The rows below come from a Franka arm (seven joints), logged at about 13 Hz.
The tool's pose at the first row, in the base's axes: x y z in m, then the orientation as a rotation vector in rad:
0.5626 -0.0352 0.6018 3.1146 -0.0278 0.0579
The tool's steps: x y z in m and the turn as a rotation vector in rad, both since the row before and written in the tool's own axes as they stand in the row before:
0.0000 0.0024 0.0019 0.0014 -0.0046 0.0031
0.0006 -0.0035 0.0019 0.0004 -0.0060 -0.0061
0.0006 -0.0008 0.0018 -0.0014 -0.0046 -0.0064
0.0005 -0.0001 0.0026 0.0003 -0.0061 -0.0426
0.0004 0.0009 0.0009 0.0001 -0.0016 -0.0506
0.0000 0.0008 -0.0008 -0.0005 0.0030 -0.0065
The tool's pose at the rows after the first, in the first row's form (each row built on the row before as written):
0.5626 -0.0376 0.6000 3.1162 -0.0327 0.0508
0.5633 -0.0342 0.5980 3.1168 -0.0233 0.0413
0.5640 -0.0335 0.5962 3.1155 -0.0134 0.0340
0.5646 -0.0335 0.5936 3.1150 0.0528 0.0236
0.5650 -0.0344 0.5927 3.1124 0.1315 0.0201
0.5651 -0.0352 0.5935 3.1115 0.1417 0.0247

